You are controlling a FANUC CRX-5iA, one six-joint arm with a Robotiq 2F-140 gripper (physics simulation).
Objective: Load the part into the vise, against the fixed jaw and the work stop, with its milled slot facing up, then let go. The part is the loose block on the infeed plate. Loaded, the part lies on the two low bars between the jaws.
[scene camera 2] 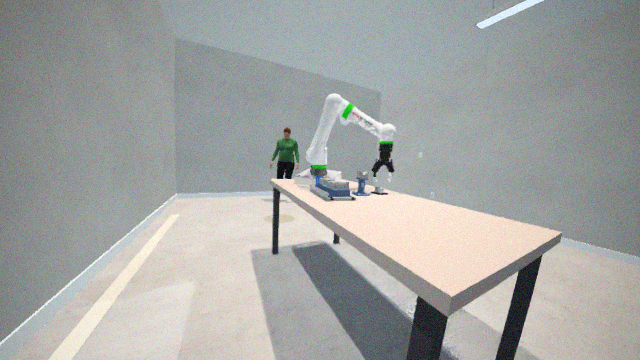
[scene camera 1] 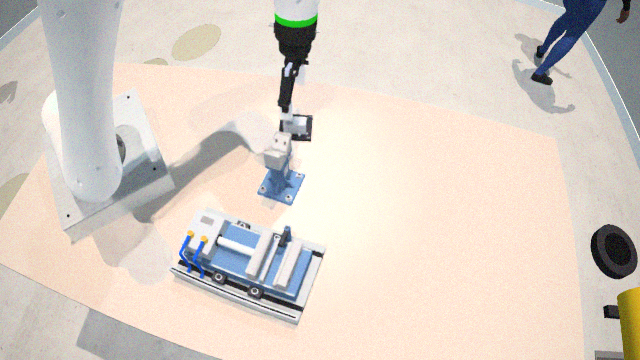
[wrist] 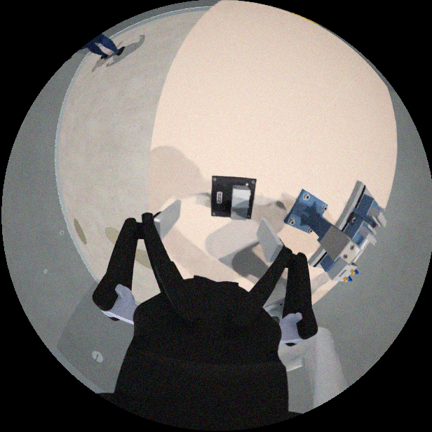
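Where they show: gripper, between the fingertips: (scene camera 2: pixel 381 181) (scene camera 1: pixel 293 100); arm's base, origin of its link: (scene camera 2: pixel 319 173).
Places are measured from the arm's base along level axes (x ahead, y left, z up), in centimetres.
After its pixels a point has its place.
The part (scene camera 1: pixel 301 125) @(x 45.6, y 31.1, z -4.7 cm) (scene camera 2: pixel 379 189) @(x 45.1, y 30.9, z -5.6 cm) (wrist: pixel 241 202), a light grey block, lies on the dark infeed plate (scene camera 1: pixel 306 138) @(x 47.4, y 30.2, z -8.2 cm) (wrist: pixel 220 206). Its milled slot cannot be made out. My gripper (scene camera 1: pixel 294 96) @(x 41.7, y 34.9, z -0.2 cm) (scene camera 2: pixel 382 178) @(x 41.7, y 34.9, z -0.2 cm) (wrist: pixel 220 217) is open and empty, above the part, pointing down; in the wrist view the part shows beyond the fingertips, right of the middle between them. The vise (scene camera 1: pixel 235 265) @(x 47.0, y -10.5, z -3.1 cm) (scene camera 2: pixel 332 188) @(x 58.7, y -11.6, z -2.5 cm) (wrist: pixel 357 225) stands apart on the table. In scene camera 1, its fixed jaw (scene camera 1: pixel 288 266) @(x 58.0, y -7.7, z 0.6 cm), moving jaw (scene camera 1: pixel 259 257) @(x 52.0, y -8.0, z 0.6 cm) and black work stop (scene camera 1: pixel 285 236) @(x 55.0, y -1.8, z 0.5 cm) show, with no part between the jaws.
A blue stand (scene camera 1: pixel 280 189) @(x 47.3, y 12.9, z -8.0 cm) (scene camera 2: pixel 361 186) @(x 48.2, y 13.9, z -3.0 cm) (wrist: pixel 312 215) with a grey block on top stands between the infeed plate and the vise, close to the plate. Blue hoses (scene camera 1: pixel 196 260) @(x 38.4, y -12.9, z -3.5 cm) rise at the vise's end. A person (scene camera 1: pixel 562 37) (wrist: pixel 102 46) is beyond the table, another (scene camera 2: pixel 286 152) behind the robot.
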